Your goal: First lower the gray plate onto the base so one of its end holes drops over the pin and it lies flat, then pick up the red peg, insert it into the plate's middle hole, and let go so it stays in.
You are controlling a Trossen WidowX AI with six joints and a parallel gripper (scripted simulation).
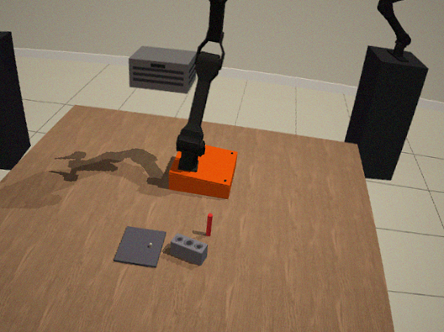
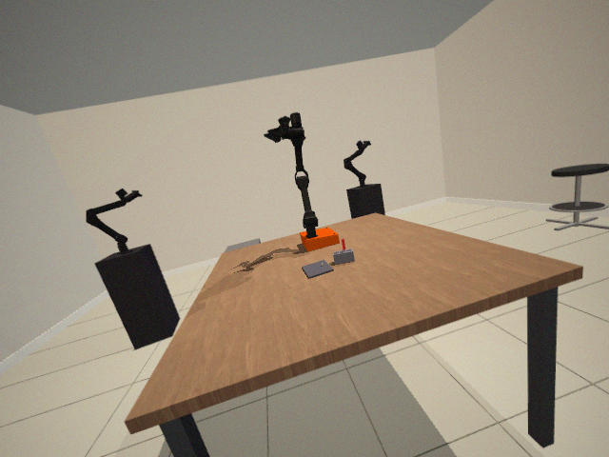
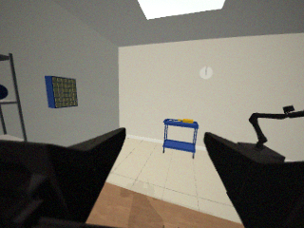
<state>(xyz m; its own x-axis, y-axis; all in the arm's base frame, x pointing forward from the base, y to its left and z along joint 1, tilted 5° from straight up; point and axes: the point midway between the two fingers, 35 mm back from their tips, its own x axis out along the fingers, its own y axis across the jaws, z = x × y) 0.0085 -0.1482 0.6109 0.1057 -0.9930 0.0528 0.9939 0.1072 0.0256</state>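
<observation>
The gray plate lies 32 cm ahead of my gripper tip, 17 cm to the left of it and 66 cm below it. Also, from my gripper tip: red peg 23 cm ahead, 22 cm to the left, 66 cm below.
</observation>
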